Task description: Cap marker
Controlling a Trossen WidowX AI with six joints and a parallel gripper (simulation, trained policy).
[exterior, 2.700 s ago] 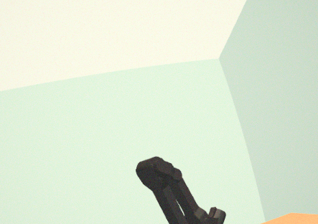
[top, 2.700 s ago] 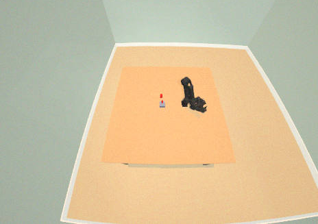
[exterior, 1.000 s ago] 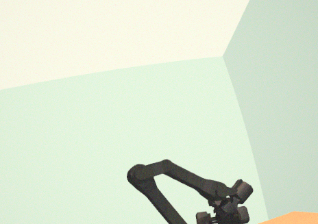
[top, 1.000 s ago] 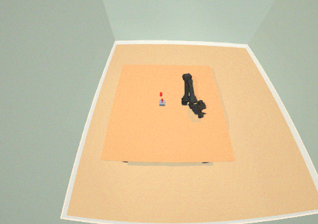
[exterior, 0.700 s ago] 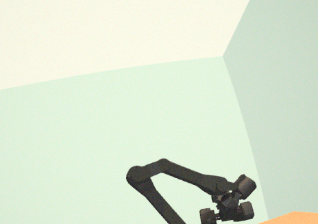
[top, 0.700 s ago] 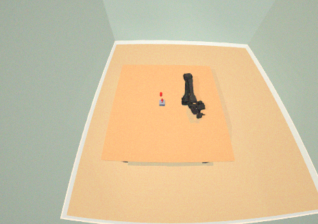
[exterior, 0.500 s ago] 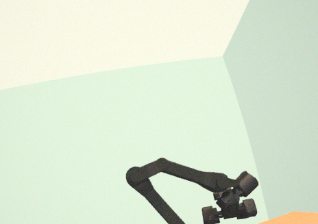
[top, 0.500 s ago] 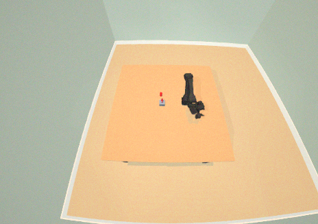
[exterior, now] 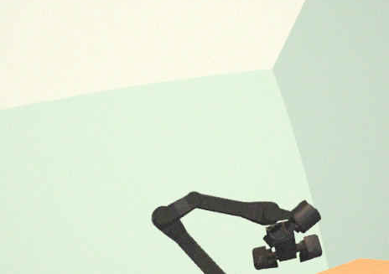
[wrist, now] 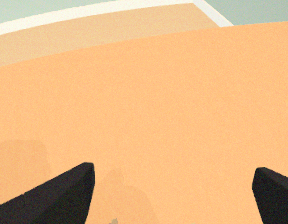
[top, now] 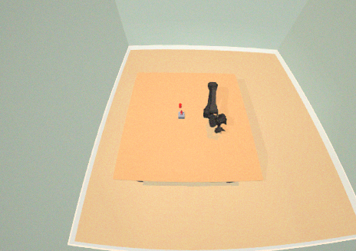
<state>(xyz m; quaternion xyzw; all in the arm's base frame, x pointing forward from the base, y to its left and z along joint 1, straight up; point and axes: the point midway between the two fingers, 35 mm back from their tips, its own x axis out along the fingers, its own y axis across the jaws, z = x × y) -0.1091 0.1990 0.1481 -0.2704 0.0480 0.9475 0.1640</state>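
My gripper tip is now 41 cm short of the red cap, 31 cm to the left of it and 10 cm above it.
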